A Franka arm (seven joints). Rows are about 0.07 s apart.
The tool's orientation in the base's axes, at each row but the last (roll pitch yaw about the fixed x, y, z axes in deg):
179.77 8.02 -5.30
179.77 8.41 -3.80
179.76 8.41 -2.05
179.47 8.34 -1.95
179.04 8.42 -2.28
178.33 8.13 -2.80
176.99 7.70 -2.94
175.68 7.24 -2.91
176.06 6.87 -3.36
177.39 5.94 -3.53
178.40 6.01 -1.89
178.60 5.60 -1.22
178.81 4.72 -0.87
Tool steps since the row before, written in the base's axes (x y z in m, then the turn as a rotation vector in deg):
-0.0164 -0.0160 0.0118 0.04 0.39 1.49
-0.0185 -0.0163 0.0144 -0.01 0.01 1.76
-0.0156 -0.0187 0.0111 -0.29 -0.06 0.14
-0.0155 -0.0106 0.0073 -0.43 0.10 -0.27
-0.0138 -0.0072 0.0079 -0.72 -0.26 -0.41
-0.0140 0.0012 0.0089 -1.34 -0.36 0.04
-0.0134 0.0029 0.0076 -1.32 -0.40 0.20
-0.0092 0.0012 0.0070 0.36 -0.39 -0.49
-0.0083 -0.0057 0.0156 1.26 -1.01 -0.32
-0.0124 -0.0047 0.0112 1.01 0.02 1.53
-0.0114 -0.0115 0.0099 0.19 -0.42 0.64
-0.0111 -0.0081 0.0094 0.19 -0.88 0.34
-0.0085 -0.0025 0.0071 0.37 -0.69 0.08
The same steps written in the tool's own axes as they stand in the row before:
-0.0164 0.0175 -0.0095 -0.20 -0.39 -1.48
-0.0193 0.0175 -0.0116 -0.27 0.00 -1.74
-0.0164 0.0193 -0.0087 -0.31 0.07 -0.10
-0.0160 0.0112 -0.0049 -0.39 -0.09 0.33
-0.0145 0.0078 -0.0057 -0.64 0.28 0.51
-0.0152 -0.0003 -0.0068 -1.31 0.42 0.16
-0.0144 -0.0019 -0.0058 -1.31 0.47 0.00
-0.0101 -0.0003 -0.0058 0.44 0.34 0.47
-0.0098 0.0072 -0.0141 1.35 0.92 0.22
-0.0132 0.0059 -0.0096 0.84 -0.01 -1.63
-0.0120 0.0121 -0.0084 0.14 0.43 -0.65
-0.0118 0.0085 -0.0081 0.17 0.88 -0.34
-0.0090 0.0028 -0.0063 0.37 0.69 -0.10

